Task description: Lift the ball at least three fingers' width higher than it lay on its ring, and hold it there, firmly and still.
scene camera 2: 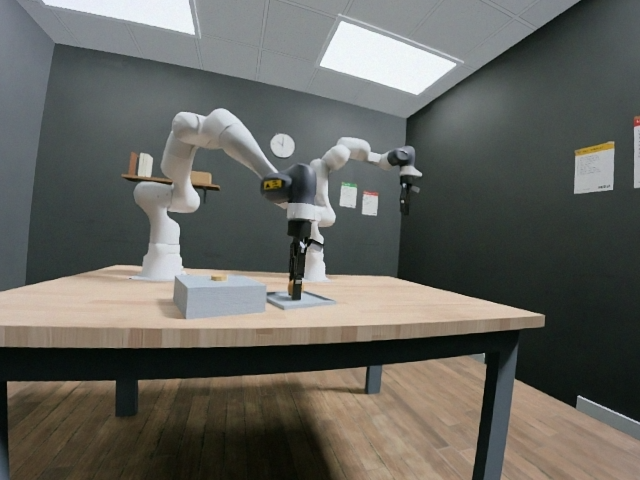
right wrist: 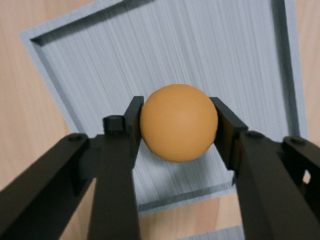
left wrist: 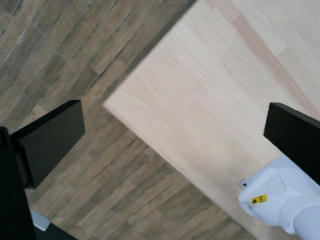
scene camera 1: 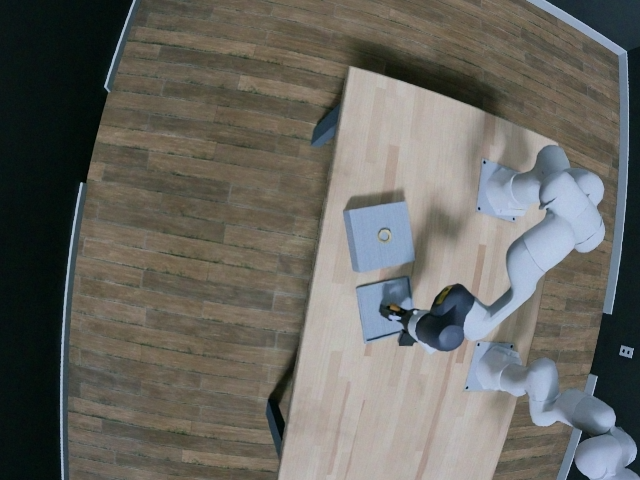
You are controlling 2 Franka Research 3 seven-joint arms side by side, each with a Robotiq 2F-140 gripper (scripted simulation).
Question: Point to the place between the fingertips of my right gripper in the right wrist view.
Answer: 175,111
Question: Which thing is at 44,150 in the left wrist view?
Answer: My left gripper.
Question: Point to a shallow grey tray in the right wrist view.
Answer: At 93,65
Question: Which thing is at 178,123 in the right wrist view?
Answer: An orange ball.
